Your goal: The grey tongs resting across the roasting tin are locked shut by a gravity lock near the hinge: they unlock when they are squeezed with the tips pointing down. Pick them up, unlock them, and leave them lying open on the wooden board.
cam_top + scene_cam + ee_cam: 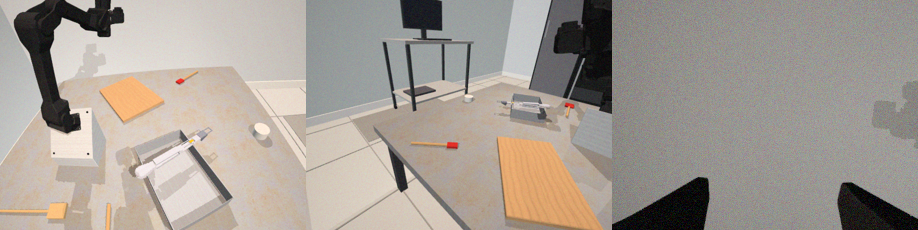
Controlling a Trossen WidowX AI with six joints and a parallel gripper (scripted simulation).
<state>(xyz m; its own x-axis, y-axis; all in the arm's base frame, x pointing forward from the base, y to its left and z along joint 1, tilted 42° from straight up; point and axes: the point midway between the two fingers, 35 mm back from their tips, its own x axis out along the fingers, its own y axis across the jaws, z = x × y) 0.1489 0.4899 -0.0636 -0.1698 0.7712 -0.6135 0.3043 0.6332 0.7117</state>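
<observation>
My gripper tip is 310 mm short of the yellow lock piece, 520 mm to the left of it and 380 mm above it. Also, from my gripper tip: grey roasting tin: 250 mm ahead, 620 mm to the right, 410 mm below; then wooden board: 50 mm ahead, 100 mm to the right, 430 mm below.
</observation>
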